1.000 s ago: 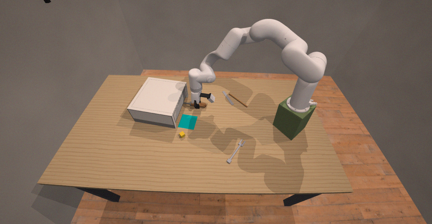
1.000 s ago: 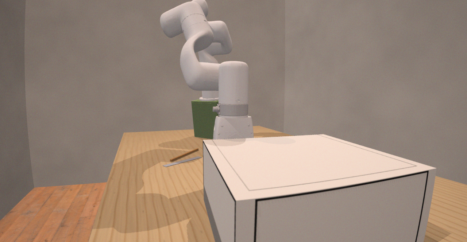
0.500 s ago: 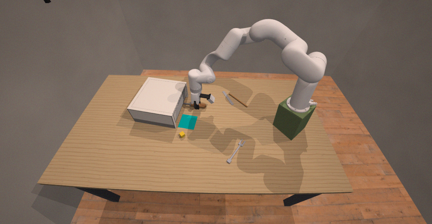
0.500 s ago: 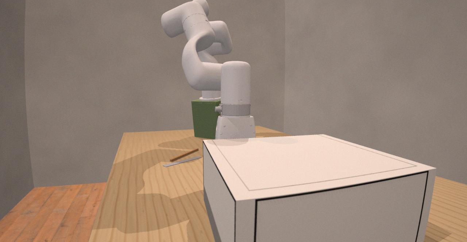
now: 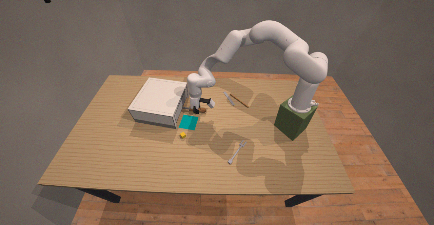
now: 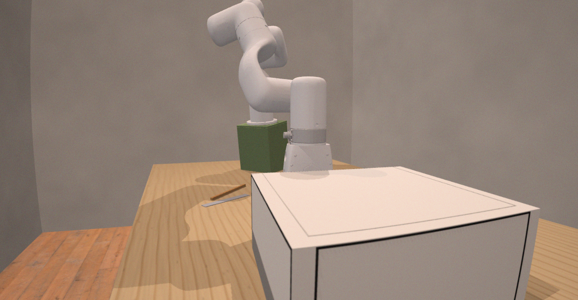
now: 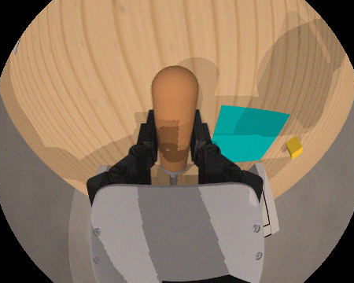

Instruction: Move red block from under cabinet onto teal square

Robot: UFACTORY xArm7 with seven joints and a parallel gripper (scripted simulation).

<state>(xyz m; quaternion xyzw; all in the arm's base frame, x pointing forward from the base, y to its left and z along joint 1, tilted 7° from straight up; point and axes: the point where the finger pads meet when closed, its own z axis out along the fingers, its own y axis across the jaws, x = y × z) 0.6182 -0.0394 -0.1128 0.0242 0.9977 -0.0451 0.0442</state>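
The teal square lies 90 mm to the left of my hand, 40 mm ahead of it and 20 mm below it. The rest, counted from my hand: hook tool (120 mm ahead, 30 mm to the left, 10 mm below); red block (220 mm ahead, 60 mm to the left, 10 mm below); small yellow cube (200 mm to the left, 50 mm ahead, 10 mm below).
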